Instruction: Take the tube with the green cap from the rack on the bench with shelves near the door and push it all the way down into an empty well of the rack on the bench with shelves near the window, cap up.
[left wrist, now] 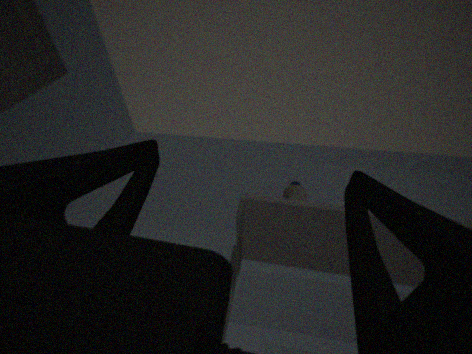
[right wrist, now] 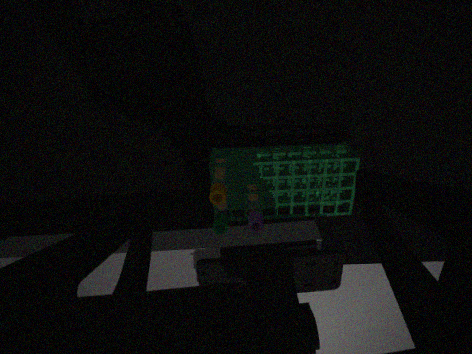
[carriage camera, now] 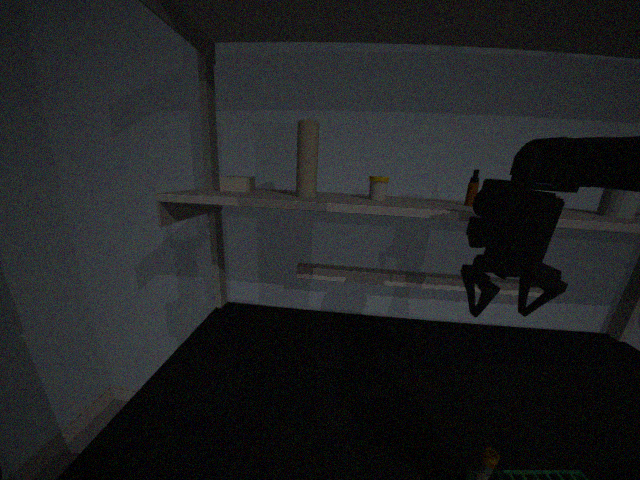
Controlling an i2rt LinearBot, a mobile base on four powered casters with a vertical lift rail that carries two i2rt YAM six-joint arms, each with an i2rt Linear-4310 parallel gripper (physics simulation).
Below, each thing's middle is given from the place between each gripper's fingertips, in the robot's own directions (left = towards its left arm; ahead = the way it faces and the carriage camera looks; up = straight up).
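Left hand: 51 cm above the green wire rack (right wrist: 291,176), 72 cm to the left of it and 8 cm short of it.
Relative to my right hand, the green wire rack is 27 cm below, 5 cm to the right and 14 cm behind. Going by its middle, the rack is nearer to my right hand than to my left hand.
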